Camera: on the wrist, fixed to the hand. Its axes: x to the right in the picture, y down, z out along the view.
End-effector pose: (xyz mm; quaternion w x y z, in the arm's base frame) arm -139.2 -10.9 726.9 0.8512 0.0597 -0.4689 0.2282
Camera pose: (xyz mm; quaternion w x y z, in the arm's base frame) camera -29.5 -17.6 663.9 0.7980 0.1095 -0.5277 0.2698
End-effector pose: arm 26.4 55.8 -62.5 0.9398 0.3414 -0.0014 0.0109
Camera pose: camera 22.7 94.5 -183.0 0.9169 0.3890 -0.0891 0.0083
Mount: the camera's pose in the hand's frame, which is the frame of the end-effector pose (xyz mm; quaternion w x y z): -4.2 -47.6 -117.3 0.9948 0.0516 -0.0839 0.0277
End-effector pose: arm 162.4 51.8 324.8 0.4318 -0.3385 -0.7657 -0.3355
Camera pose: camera 176.5 -69.7 357.7 0.3921 -0.3638 -0.8059 -0.2539
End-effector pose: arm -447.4 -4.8 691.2 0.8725 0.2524 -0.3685 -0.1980
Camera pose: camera -370.6 -5.8 590.5 0.8295 0.2693 -0.4570 -0.1750
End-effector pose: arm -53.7 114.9 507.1 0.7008 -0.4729 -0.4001 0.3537
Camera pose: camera 55.1 52.3 523.9 0.6782 -0.4157 -0.4255 0.4316
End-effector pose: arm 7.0 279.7 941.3 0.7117 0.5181 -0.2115 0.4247
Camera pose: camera 27.6 380.8 867.8 0.6517 0.5819 -0.2625 0.4096
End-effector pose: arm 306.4 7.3 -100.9 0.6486 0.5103 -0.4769 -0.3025
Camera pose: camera 418.1 40.7 -150.3 0.5872 0.5025 -0.5585 -0.3011
